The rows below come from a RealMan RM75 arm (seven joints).
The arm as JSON. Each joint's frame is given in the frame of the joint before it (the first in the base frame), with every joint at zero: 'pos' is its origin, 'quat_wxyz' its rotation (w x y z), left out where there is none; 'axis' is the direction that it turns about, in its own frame. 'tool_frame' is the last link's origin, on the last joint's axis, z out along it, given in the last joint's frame.
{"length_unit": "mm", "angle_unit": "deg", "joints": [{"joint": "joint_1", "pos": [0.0, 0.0, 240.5], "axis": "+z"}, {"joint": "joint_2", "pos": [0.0, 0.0, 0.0], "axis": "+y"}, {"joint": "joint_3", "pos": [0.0, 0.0, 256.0], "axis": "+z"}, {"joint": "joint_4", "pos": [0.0, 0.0, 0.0], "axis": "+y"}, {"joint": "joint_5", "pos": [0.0, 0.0, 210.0], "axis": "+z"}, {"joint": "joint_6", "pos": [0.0, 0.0, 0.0], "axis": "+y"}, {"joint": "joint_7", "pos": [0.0, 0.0, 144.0], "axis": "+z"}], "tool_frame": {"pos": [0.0, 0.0, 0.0]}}
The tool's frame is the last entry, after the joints.
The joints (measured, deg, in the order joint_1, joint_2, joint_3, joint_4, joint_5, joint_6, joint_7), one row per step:
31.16, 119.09, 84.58, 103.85, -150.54, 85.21, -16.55
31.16, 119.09, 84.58, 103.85, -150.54, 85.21, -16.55
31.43, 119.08, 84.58, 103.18, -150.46, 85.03, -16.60
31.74, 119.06, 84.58, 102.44, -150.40, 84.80, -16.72
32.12, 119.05, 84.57, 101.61, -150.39, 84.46, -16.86
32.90, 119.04, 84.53, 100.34, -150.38, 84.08, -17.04
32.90, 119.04, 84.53, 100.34, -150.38, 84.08, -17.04
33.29, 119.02, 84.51, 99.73, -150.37, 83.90, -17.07
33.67, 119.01, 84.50, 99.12, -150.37, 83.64, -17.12
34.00, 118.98, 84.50, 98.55, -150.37, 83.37, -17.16
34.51, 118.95, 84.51, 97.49, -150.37, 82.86, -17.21
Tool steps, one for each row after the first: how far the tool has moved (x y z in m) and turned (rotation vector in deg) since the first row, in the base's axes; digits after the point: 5 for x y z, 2 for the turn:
0.00000, 0.00000, 0.00000, 0.00, 0.00, 0.00
0.00063, 0.00121, -0.00134, -0.20, -0.09, -0.18
0.00128, 0.00267, -0.00273, -0.39, -0.23, -0.29
0.00172, 0.00451, -0.00428, -0.53, -0.37, -0.33
0.00148, 0.00728, -0.00678, -0.83, -0.67, -0.29
0.00148, 0.00728, -0.00678, -0.83, -0.67, -0.29
0.00133, 0.00865, -0.00792, -0.96, -0.81, -0.30
0.00107, 0.01014, -0.00903, -1.03, -0.90, -0.27
0.00101, 0.01161, -0.00994, -1.06, -0.97, -0.27
0.00142, 0.01416, -0.01168, -1.10, -1.08, -0.38

